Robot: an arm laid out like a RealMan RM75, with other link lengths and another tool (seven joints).
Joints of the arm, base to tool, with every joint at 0 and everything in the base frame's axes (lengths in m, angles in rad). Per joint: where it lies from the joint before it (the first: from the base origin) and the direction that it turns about. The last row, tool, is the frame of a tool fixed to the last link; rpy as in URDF.
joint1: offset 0 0 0.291 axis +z
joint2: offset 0 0 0 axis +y
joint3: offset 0 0 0.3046 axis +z
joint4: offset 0 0 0 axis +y
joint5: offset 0 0 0.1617 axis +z
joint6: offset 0 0 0 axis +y
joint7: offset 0 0 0.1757 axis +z
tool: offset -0.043 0.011 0.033 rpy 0 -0.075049 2.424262
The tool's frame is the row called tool.
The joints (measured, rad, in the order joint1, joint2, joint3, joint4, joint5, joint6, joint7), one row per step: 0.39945, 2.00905, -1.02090, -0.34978, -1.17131, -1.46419, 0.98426; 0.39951, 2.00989, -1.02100, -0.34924, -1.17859, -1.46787, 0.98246; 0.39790, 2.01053, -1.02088, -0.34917, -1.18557, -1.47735, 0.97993; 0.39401, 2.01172, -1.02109, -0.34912, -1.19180, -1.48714, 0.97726; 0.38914, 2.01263, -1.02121, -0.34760, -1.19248, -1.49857, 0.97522; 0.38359, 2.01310, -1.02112, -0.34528, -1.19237, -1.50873, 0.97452; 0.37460, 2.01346, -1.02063, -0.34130, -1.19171, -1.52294, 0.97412; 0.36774, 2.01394, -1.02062, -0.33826, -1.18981, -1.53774, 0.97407; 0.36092, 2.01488, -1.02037, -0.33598, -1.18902, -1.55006, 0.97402; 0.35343, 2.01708, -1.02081, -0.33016, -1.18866, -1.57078, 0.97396; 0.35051, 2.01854, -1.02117, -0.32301, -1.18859, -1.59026, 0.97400; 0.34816, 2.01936, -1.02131, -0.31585, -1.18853, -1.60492, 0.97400
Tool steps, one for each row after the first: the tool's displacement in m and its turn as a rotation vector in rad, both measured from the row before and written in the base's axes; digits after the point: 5 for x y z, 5 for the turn. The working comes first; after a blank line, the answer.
Tool pose at each row, in the base's axes (x y z in m, rotation vector in rad; the steps are taken from these numbers as rounded here): 0.22346, 0.34115, 0.04942, 0.23907, -2.37276, -1.12857; 0.22286, 0.33982, 0.04782, 0.24522, -2.37617, -1.11958; 0.22194, 0.33736, 0.04676, 0.25425, -2.37586, -1.10873; 0.22160, 0.33431, 0.04563, 0.26037, -2.37532, -1.09878; 0.22152, 0.33133, 0.04564, 0.26156, -2.36981, -1.09287; 0.22207, 0.32854, 0.04587, 0.25850, -2.36500, -1.08842; 0.22341, 0.32446, 0.04642, 0.25107, -2.35832, -1.08343; 0.22375, 0.32087, 0.04725, 0.24692, -2.34927, -1.07789; 0.22426, 0.31755, 0.04771, 0.24239, -2.34217, -1.07323; 0.22389, 0.31255, 0.04780, 0.23700, -2.32985, -1.06087; 0.22262, 0.30876, 0.04795, 0.23483, -2.31754, -1.04708; 0.22201, 0.30585, 0.04805, 0.23089, -2.30864, -1.03676

-0.00060, -0.00133, -0.00160, -0.00568, -0.00293, 0.00543; -0.00092, -0.00246, -0.00106, -0.00551, -0.00044, 0.00919; -0.00034, -0.00305, -0.00113, -0.00542, 0.00057, 0.00720; -0.00008, -0.00298, 0.00001, -0.00253, 0.00564, 0.00475; 0.00055, -0.00279, 0.00023, -0.00254, 0.00627, 0.00141; 0.00134, -0.00408, 0.00055, -0.00337, 0.00960, -0.00040; 0.00034, -0.00359, 0.00083, -0.00255, 0.01054, 0.00266; 0.00051, -0.00332, 0.00046, -0.00248, 0.00881, 0.00140; -0.00037, -0.00500, 0.00009, -0.00671, 0.01537, 0.00538; -0.00127, -0.00379, 0.00015, -0.00703, 0.01451, 0.00786; -0.00061, -0.00291, 0.00010, -0.00588, 0.01141, 0.00432
